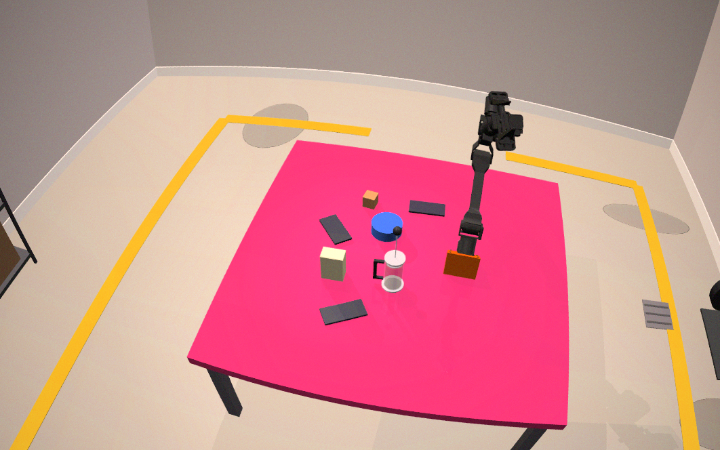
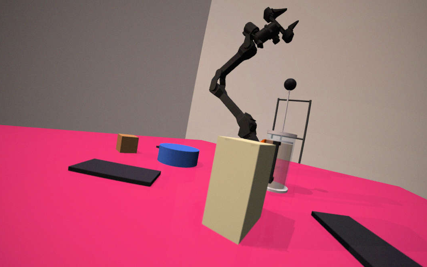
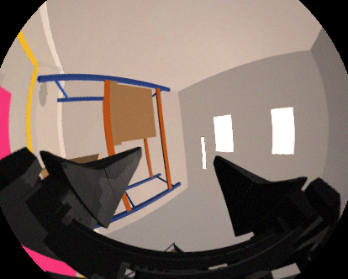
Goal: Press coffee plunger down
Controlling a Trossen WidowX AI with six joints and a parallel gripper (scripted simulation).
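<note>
My gripper tip is now 32 cm short of the glass coffee press, 10 cm to the right of it and 58 cm above it. Also, from my gripper tip: blue disc (38 cm ahead, 17 cm to the right, 69 cm below); then cream box (51 cm ahead, 10 cm to the left, 65 cm below).
</note>
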